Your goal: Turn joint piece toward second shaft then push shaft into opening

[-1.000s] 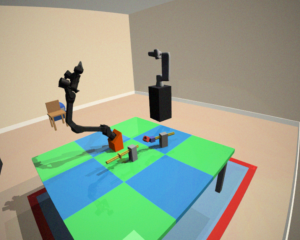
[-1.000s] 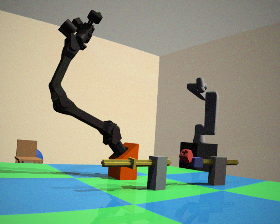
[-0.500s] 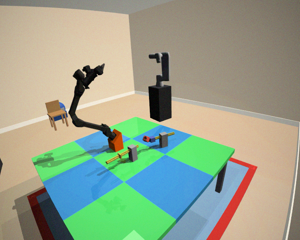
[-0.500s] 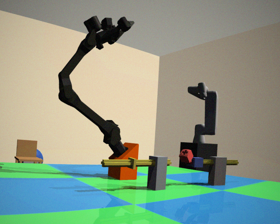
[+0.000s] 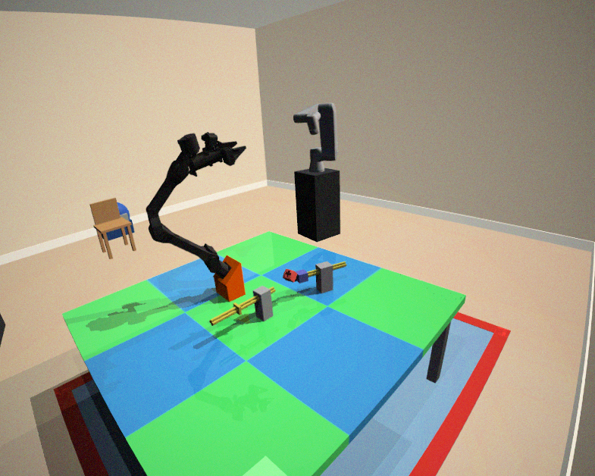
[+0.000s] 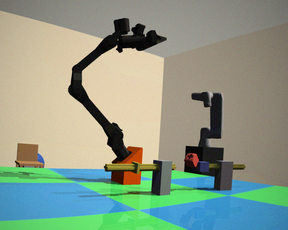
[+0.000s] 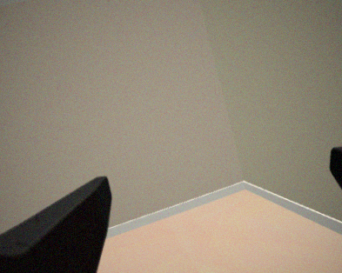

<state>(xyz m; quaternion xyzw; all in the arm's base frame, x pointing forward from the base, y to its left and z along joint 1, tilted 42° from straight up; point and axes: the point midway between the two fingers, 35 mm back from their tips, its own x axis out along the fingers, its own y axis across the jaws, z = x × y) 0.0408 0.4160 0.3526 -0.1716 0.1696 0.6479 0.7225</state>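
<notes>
Right now my gripper tip is 540 mm above the red joint piece, 150 mm short of it and 80 mm to the right of it.
</notes>
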